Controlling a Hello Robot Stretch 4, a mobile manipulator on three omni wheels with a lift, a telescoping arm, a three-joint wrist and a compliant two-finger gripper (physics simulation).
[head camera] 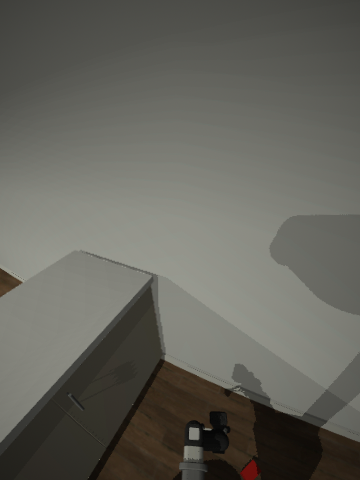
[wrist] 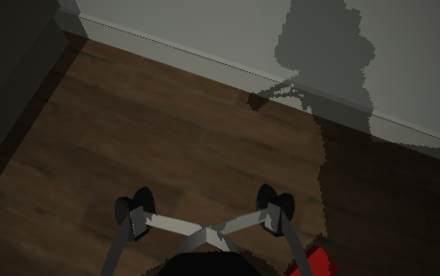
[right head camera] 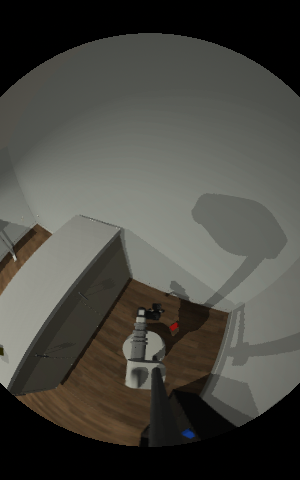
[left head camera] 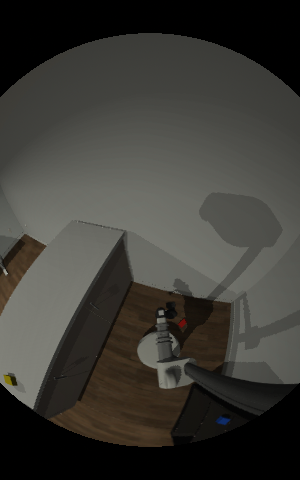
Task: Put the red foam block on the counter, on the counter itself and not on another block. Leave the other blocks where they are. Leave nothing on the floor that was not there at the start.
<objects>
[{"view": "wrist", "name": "my gripper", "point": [205, 202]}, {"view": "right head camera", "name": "counter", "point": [63, 290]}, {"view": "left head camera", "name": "counter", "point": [65, 302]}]
</objects>
